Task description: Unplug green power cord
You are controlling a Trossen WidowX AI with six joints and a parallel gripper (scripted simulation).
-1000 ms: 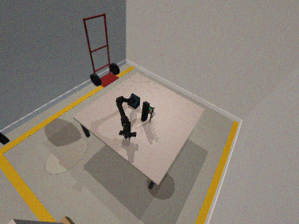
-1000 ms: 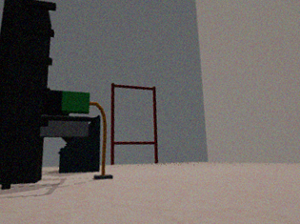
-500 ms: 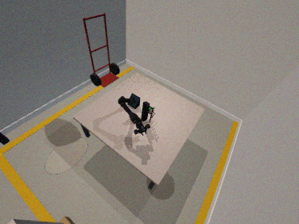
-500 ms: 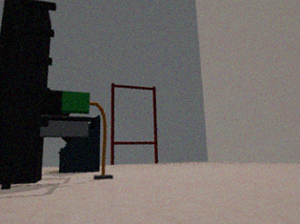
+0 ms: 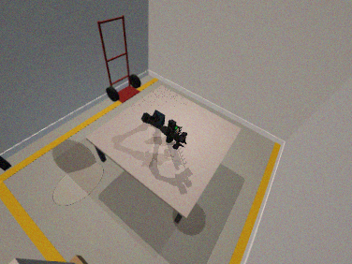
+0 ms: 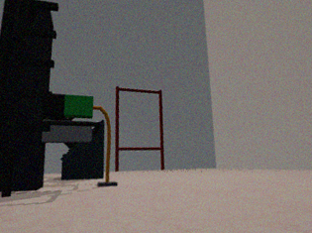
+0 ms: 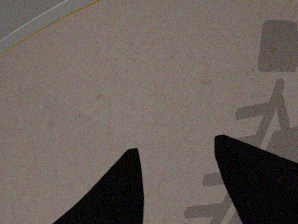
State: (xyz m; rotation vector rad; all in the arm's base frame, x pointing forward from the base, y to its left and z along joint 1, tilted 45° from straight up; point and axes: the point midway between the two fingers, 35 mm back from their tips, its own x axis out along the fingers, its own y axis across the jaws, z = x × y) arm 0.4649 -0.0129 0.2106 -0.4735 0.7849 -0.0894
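My gripper tip is 22 cm past the green plug, 13 cm to the right of it and 4 cm above it.
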